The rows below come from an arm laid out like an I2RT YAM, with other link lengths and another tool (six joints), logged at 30 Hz.
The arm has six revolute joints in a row. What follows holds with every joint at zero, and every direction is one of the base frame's.
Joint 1 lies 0.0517 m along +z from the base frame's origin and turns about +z.
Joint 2 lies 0.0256 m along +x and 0.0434 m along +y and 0.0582 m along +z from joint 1 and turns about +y.
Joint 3 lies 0.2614 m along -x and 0.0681 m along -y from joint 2 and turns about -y.
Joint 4 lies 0.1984 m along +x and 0.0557 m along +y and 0.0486 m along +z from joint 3 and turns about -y.
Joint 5 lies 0.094 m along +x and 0.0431 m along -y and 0.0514 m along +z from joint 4 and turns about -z.
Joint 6 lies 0.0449 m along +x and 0.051 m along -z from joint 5 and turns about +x.
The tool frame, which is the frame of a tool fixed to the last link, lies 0.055 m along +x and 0.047 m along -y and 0.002 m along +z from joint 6; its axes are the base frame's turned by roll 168.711, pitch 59.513 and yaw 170.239 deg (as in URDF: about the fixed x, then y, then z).
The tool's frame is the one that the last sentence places.
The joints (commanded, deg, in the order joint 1, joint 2, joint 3, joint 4, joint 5, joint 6), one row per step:
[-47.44, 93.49, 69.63, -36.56, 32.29, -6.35]
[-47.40, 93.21, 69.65, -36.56, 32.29, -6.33]
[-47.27, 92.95, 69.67, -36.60, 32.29, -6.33]
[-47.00, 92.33, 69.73, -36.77, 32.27, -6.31]
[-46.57, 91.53, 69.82, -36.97, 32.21, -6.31]
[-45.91, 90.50, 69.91, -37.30, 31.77, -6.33]
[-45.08, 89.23, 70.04, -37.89, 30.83, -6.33]
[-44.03, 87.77, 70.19, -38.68, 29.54, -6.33]
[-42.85, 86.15, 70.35, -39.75, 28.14, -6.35]
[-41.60, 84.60, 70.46, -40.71, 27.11, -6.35]
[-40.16, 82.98, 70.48, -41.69, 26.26, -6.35]
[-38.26, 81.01, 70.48, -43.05, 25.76, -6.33]
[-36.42, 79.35, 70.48, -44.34, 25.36, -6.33]
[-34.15, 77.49, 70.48, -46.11, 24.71, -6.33]
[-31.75, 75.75, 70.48, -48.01, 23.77, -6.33]
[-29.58, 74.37, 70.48, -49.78, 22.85, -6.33]
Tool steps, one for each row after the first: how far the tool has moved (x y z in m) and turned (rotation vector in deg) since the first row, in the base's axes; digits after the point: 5 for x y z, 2 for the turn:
[-0.00007, 0.00041, 0.00155, -0.22, -0.22, 0.03]
[0.00031, 0.00109, 0.00295, -0.40, -0.38, 0.16]
[0.00089, 0.00272, 0.00619, -0.76, -0.75, 0.42]
[0.00215, 0.00501, 0.01040, -1.23, -1.26, 0.88]
[0.00456, 0.00849, 0.01505, -1.54, -2.07, 1.78]
[0.00775, 0.01325, 0.02000, -1.55, -3.23, 3.10]
[0.01181, 0.01934, 0.02517, -1.35, -4.59, 4.84]
[0.01574, 0.02663, 0.03051, -0.97, -5.93, 6.79]
[0.01935, 0.03402, 0.03576, -0.78, -7.04, 8.61]
[0.02294, 0.04229, 0.04092, -0.64, -8.02, 10.53]
[0.02631, 0.05298, 0.04717, -0.63, -8.77, 12.71]
[0.02937, 0.06292, 0.05197, -0.49, -9.27, 14.78]
[0.03269, 0.07520, 0.05627, 0.04, -9.71, 17.40]
[0.03613, 0.08801, 0.05919, 0.96, -10.10, 20.30]
[0.03894, 0.09940, 0.06064, 2.02, -10.28, 22.93]

